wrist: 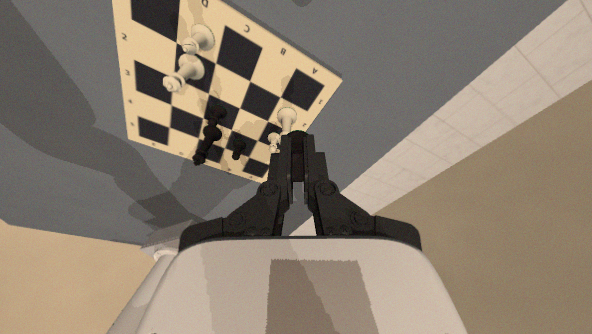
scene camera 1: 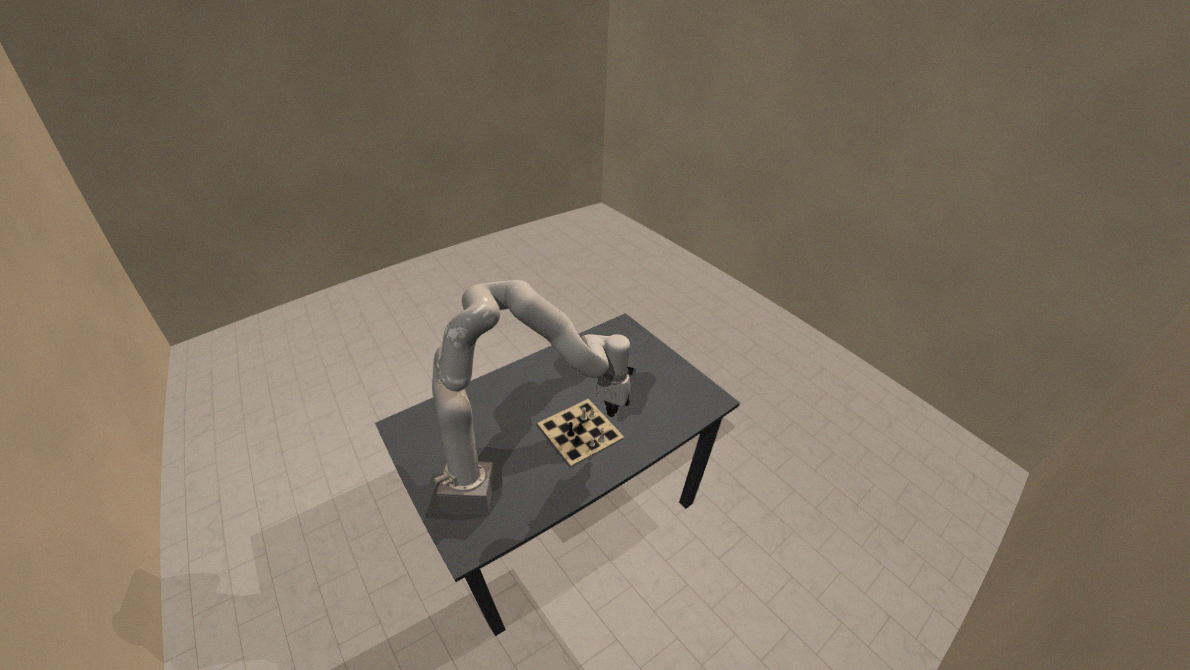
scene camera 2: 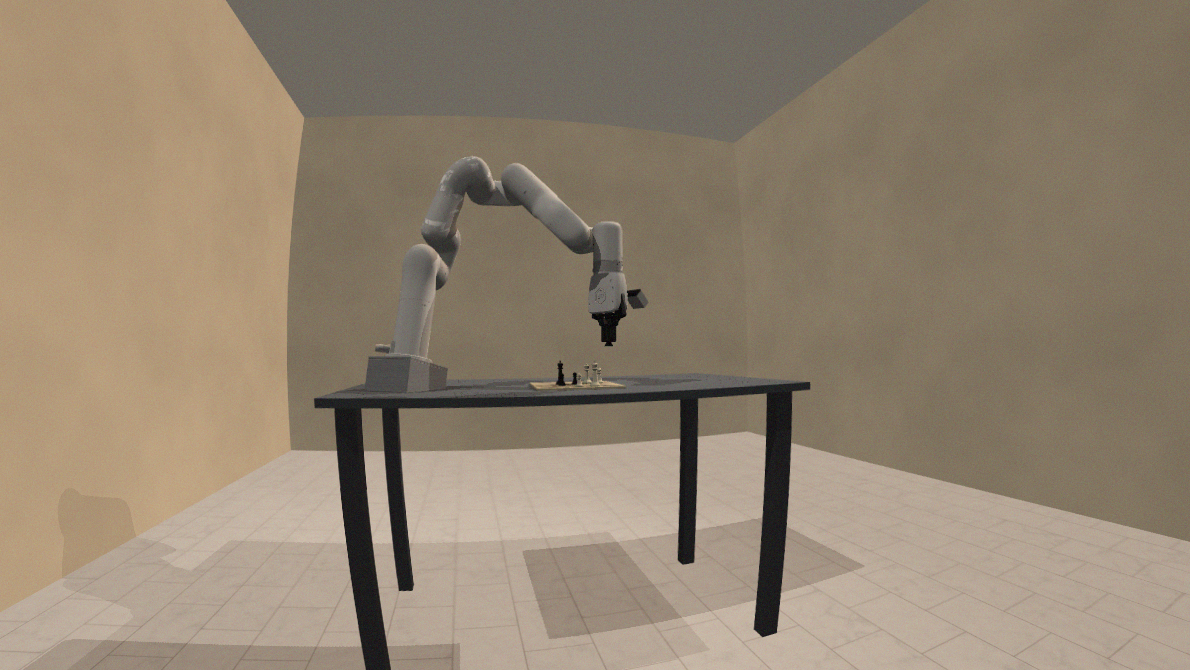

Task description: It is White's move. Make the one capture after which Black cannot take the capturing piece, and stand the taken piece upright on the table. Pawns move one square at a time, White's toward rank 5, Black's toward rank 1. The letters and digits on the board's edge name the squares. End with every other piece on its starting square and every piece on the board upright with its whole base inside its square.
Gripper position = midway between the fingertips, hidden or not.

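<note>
My gripper (scene camera 2: 608, 341) is visible to me, and the wrist view gives me the same gripper (wrist: 297, 150). I can also see a small chessboard (scene camera 1: 555, 427). The wrist view has this chessboard (wrist: 252, 73) as well.
</note>
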